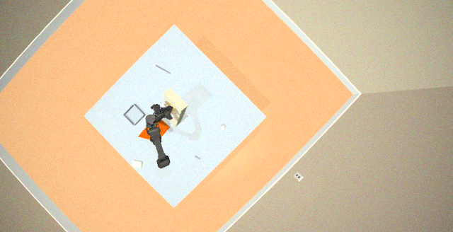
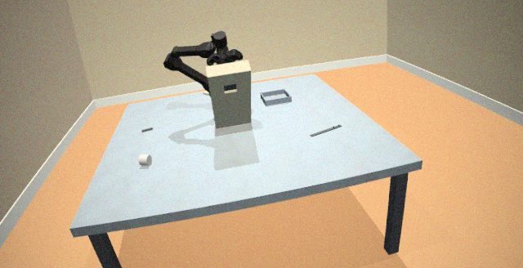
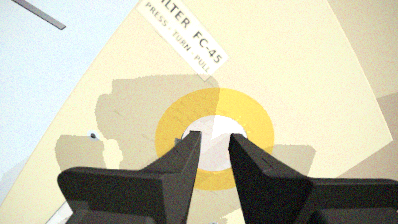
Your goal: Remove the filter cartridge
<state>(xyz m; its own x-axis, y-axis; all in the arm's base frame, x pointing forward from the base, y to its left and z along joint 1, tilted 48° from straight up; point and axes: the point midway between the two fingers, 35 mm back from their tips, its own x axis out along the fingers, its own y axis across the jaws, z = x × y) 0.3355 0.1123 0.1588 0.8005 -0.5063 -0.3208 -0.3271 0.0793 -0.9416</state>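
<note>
Right now the round white filter cartridge is 10 mm ahead of my gripper tip and 10 mm below it. From my gripper tip the other things lie so: short dark strip 330 mm behind, 420 mm to the right, 270 mm below; tray 370 mm behind, 330 mm to the left, 270 mm below.
</note>
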